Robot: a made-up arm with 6 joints. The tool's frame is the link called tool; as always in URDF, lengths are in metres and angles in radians.
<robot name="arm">
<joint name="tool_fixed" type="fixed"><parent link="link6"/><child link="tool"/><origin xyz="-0.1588 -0.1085 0.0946" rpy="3.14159 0 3.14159"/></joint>
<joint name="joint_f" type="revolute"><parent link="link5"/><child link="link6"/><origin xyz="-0.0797 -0.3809 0.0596" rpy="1.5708 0 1.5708"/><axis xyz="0 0 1"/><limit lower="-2.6" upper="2.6" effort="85" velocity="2.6"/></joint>
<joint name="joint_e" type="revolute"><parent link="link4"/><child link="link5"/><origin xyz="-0.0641 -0.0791 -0.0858" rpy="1.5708 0 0"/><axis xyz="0 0 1"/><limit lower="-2.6" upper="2.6" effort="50" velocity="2.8"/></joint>
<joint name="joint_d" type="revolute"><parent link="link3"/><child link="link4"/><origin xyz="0.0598 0.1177 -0.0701" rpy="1.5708 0 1.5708"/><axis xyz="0 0 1"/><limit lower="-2.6" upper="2.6" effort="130" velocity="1.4"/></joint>
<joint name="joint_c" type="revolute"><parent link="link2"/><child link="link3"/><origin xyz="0.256 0.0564 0.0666" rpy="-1.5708 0 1.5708"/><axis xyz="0 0 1"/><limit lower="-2.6" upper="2.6" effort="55" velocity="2.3"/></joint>
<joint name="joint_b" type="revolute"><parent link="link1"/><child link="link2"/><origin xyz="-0.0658 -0.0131 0.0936" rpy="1.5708 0 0"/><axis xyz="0 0 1"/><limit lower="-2.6" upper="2.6" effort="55" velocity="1.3"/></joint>
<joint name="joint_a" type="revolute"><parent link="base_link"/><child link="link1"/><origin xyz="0 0 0.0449" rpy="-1.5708 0 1.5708"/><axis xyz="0 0 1"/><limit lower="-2.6" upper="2.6" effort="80" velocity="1.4"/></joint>
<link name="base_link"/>
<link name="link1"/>
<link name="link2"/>
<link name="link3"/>
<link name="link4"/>
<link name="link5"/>
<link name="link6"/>
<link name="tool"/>
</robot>
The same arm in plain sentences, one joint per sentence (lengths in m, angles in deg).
The arm has six revolute joints in a row. What follows holds with every joint at zero, and every direction is one of the base frame's. The first joint lies 0.0449 m along +z from the base frame's origin and turns about -x, from -148.97 to 148.97 deg. The second joint lies 0.0936 m along -x and 0.0658 m along -y and 0.0131 m along +z from the first joint and turns about +z, from -148.97 to 148.97 deg. The third joint lies 0.0564 m along -x and 0.256 m along +y and 0.0666 m along +z from the second joint and turns about -y, from -148.97 to 148.97 deg. The fourth joint lies 0.0598 m along -x and 0.0701 m along +y and 0.1177 m along -z from the third joint and turns about -x, from -148.97 to 148.97 deg. The fifth joint lies 0.0858 m along +x and 0.0791 m along +y and 0.0641 m along +z from the fourth joint and turns about +y, from -148.97 to 148.97 deg. The sixth joint lies 0.3809 m along +x and 0.0596 m along +y and 0.0797 m along +z from the fifth joint and turns about -z, from -148.97 to 148.97 deg. The tool frame, which is the frame that the pose is given for, lies 0.1588 m along +x and 0.1085 m along -y and 0.0946 m along -z from the sixth joint; its axes are the base frame's turned by roll 0, pitch 0 and yaw 0 deg (as in URDF: about the fixed x, then y, then z).
